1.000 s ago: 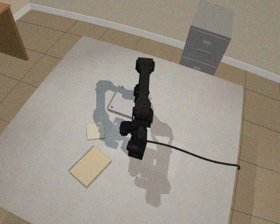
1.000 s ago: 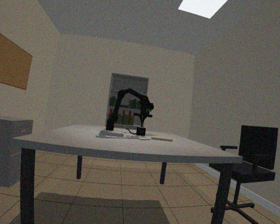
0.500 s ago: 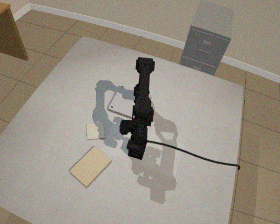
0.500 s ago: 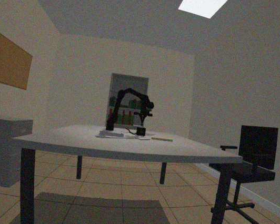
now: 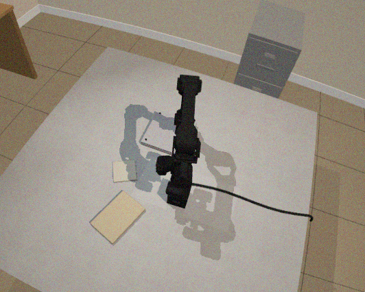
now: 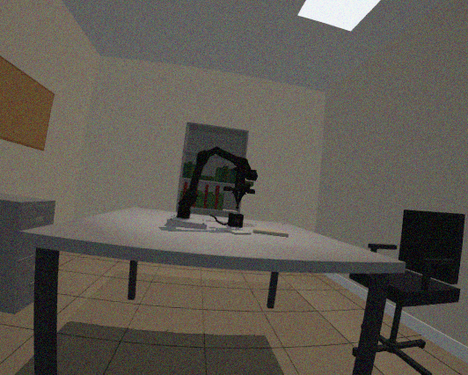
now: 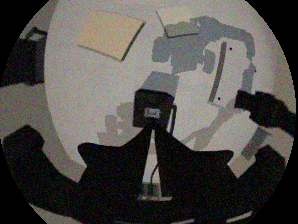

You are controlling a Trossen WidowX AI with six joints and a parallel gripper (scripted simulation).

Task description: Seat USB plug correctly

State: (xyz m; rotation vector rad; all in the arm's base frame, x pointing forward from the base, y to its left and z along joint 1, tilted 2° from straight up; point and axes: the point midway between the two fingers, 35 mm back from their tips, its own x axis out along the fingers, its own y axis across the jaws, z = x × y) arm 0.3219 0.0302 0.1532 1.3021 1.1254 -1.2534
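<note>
Right now my gripper tip is 20 mm above the USB plug. Round my gripper tip: pad: 130 mm ahead, 210 mm to the right, 130 mm below.
</note>
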